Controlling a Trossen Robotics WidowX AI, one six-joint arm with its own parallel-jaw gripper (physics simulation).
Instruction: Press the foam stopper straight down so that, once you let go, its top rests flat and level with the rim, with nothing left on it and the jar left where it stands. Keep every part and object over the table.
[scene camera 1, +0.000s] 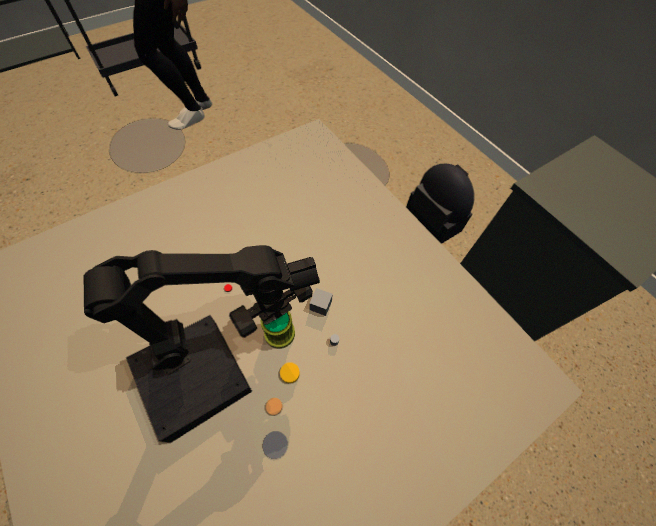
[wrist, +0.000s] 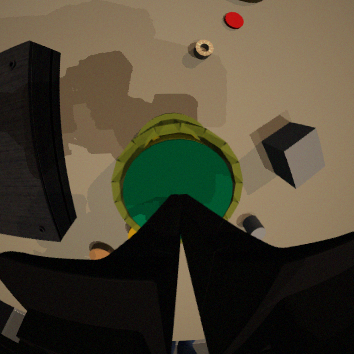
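The foam stopper (scene camera 1: 277, 323) (wrist: 177, 167) is a green disc in the mouth of the jar (scene camera 1: 279, 341) (wrist: 117, 182), which has a yellow-green rim and stands upright on the table. In the wrist view, the rim rings the green top, with a dark band of inner wall at the far side. I cannot tell whether the top is level with the rim. My gripper (scene camera 1: 273, 316) (wrist: 178, 202) is shut and empty, pointing down over the stopper. Its tips cover the near part of the green top in the wrist view. Whether they touch it is unclear.
A grey cube (scene camera 1: 320, 301) (wrist: 306, 157) and small grey cylinder (scene camera 1: 334, 340) (wrist: 257, 230) stand near the jar. Yellow (scene camera 1: 289, 372), orange (scene camera 1: 273, 406) and grey (scene camera 1: 274, 444) discs lie in a line. A red disc (scene camera 1: 227, 287) (wrist: 234, 20) and tan ring (wrist: 210, 49) lie beyond.
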